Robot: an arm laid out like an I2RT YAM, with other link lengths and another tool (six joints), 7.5 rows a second.
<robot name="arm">
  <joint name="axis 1" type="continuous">
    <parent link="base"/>
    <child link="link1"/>
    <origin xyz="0 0 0.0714"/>
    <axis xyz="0 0 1"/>
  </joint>
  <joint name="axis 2" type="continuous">
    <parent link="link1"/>
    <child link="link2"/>
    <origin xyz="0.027 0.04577 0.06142"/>
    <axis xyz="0 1 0"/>
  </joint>
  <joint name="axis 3" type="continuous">
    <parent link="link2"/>
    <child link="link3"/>
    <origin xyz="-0.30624 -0.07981 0"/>
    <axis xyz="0 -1 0"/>
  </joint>
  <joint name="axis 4" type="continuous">
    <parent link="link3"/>
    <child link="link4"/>
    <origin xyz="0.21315 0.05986 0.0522"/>
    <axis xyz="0 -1 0"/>
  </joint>
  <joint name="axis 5" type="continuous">
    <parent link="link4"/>
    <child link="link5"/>
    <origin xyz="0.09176 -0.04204 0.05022"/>
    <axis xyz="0 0 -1"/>
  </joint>
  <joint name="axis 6" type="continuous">
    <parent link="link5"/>
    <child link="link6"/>
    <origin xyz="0.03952 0 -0.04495"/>
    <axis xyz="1 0 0"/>
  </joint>
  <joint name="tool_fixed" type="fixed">
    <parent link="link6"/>
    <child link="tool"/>
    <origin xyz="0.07 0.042 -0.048" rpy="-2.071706 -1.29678 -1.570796"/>
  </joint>
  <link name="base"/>
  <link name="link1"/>
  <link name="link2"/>
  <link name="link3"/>
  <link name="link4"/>
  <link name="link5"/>
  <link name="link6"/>
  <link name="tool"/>
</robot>
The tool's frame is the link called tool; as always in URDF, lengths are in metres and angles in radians. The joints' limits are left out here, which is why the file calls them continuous.
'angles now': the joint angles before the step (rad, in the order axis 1, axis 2, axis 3, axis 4, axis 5, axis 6). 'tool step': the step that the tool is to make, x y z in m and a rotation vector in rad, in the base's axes. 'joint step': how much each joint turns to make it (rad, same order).
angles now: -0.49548 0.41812 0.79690 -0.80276 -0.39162 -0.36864
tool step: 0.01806 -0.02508 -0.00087 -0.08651 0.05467 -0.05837
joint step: -0.00264 0.10069 -0.00518 0.07436 0.09394 -0.07293
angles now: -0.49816 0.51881 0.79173 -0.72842 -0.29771 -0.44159
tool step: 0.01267 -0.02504 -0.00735 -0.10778 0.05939 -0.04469
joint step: -0.01038 0.07661 -0.02560 0.07759 0.08619 -0.09747
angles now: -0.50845 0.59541 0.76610 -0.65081 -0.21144 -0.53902
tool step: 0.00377 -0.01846 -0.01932 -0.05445 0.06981 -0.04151
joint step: -0.04098 0.04918 -0.06369 0.06614 0.04018 -0.07308
